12 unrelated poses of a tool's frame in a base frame.
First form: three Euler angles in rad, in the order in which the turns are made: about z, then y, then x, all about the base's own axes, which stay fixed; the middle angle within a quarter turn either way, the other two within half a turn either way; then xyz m.
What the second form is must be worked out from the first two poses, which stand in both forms.
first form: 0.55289, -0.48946, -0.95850, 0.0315, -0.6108, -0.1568
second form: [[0.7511, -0.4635, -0.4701, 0.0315], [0.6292, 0.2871, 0.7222, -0.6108], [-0.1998, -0.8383, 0.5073, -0.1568], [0, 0, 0, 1]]
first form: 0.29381, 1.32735, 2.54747, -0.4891, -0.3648, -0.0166
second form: [[0.2307, -0.0698, 0.9705, -0.4891], [0.2800, -0.9505, -0.1349, -0.3648], [0.9319, 0.3029, -0.1997, -0.0166], [0, 0, 0, 1]]
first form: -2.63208, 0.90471, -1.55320, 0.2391, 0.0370, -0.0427
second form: [[-0.5394, 0.3014, 0.7862, 0.2391], [0.6777, -0.3988, 0.6178, 0.0370], [0.4998, 0.8661, 0.0109, -0.0427], [0, 0, 0, 1]]
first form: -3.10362, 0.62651, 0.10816, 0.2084, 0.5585, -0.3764
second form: [[-0.8095, 0.0308, 0.5863, 0.2084], [-0.1010, -0.9910, -0.0874, 0.5585], [0.5784, -0.1300, 0.8053, -0.3764], [0, 0, 0, 1]]
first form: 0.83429, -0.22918, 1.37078, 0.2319, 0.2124, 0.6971
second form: [[0.6541, -0.7214, -0.2272, 0.2319], [-0.0024, 0.2984, -0.9544, 0.2124], [0.7564, 0.6249, 0.1935, 0.6971], [0, 0, 0, 1]]
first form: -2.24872, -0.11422, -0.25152, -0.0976, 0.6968, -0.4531
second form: [[-0.6231, 0.7738, -0.1140, -0.0976], [-0.7722, -0.5854, 0.2473, 0.6968], [0.1246, 0.2421, 0.9622, -0.4531], [0, 0, 0, 1]]
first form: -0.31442, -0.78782, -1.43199, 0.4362, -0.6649, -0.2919
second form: [[0.6708, 0.2182, -0.7088, 0.4362], [0.6248, 0.3487, 0.6986, -0.6649], [0.3996, -0.9115, 0.0976, -0.2919], [0, 0, 0, 1]]
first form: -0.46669, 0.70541, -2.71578, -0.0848, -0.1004, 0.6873
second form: [[0.6799, 0.3426, 0.6483, -0.0848], [0.1706, -0.9338, 0.3145, -0.1004], [0.7132, -0.1032, -0.6934, 0.6873], [0, 0, 0, 1]]
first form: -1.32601, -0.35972, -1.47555, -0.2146, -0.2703, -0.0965
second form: [[0.2268, 0.9081, -0.3520, -0.2146], [-0.0073, 0.3630, 0.9318, -0.2703], [0.9739, -0.2088, 0.0890, -0.0965], [0, 0, 0, 1]]
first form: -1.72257, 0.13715, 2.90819, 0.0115, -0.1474, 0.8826
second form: [[-0.1498, 0.9792, 0.1367, 0.0115], [0.9569, 0.1784, -0.2291, -0.1474], [-0.2487, 0.0965, -0.9637, 0.8826], [0, 0, 0, 1]]
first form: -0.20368, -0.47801, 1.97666, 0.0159, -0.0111, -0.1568
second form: [[0.8696, 0.1796, -0.4600, 0.0159], [-0.3340, -0.4721, -0.8158, -0.0111], [-0.3637, 0.8630, -0.3506, -0.1568], [0, 0, 0, 1]]
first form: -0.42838, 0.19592, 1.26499, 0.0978, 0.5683, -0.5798
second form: [[0.8922, 0.4075, 0.1947, 0.0978], [0.0438, 0.3510, -0.9354, 0.5683], [-0.4494, 0.8431, 0.2953, -0.5798], [0, 0, 0, 1]]
